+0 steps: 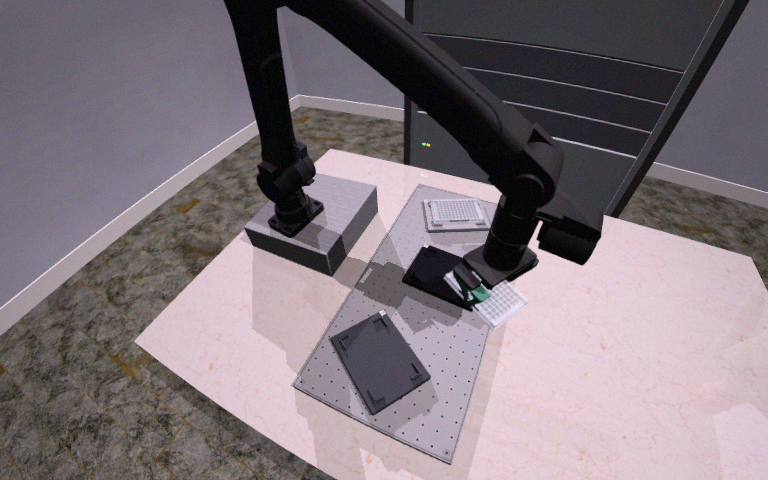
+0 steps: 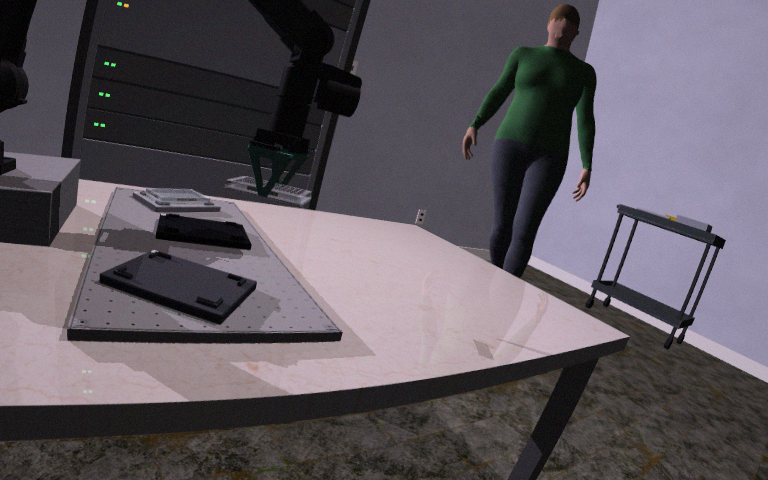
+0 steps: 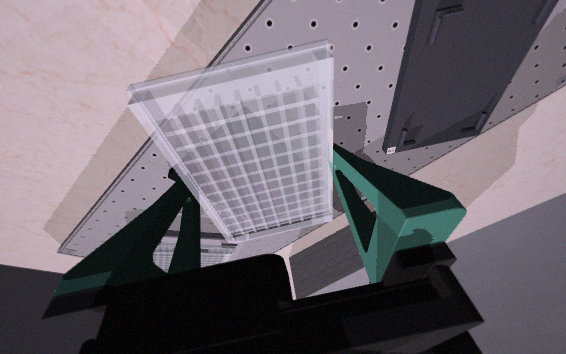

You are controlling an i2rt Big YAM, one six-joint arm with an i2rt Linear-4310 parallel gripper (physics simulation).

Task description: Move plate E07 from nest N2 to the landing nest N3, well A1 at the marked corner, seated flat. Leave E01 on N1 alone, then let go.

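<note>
The clear gridded plate E07 (image 1: 502, 305) (image 2: 297, 196) (image 3: 260, 150) is held in the air beside and above the right end of the black middle nest N2 (image 1: 433, 274) (image 2: 201, 232). My gripper (image 1: 479, 298) (image 2: 270, 191) (image 3: 260, 165) is shut on it, with green fingers at its two long sides. The dark landing nest N3 (image 1: 379, 362) (image 2: 178, 285) (image 3: 450, 65) is bare, turned on the board, with corner brackets and a small white mark at one corner. Plate E01 (image 1: 455, 210) (image 2: 176, 195) sits on the grey nest N1 (image 1: 457, 228) (image 2: 212, 208) at the far end. Well A1 is not readable.
The perforated board (image 1: 447, 390) (image 2: 283, 316) (image 3: 300, 35) carries all three nests on the pale table (image 1: 594, 339) (image 2: 396, 294). The arm's grey base block (image 1: 353, 220) (image 2: 33, 209) stands left of the board. A person (image 2: 543, 101) stands beyond the table, near a cart (image 2: 645, 303).
</note>
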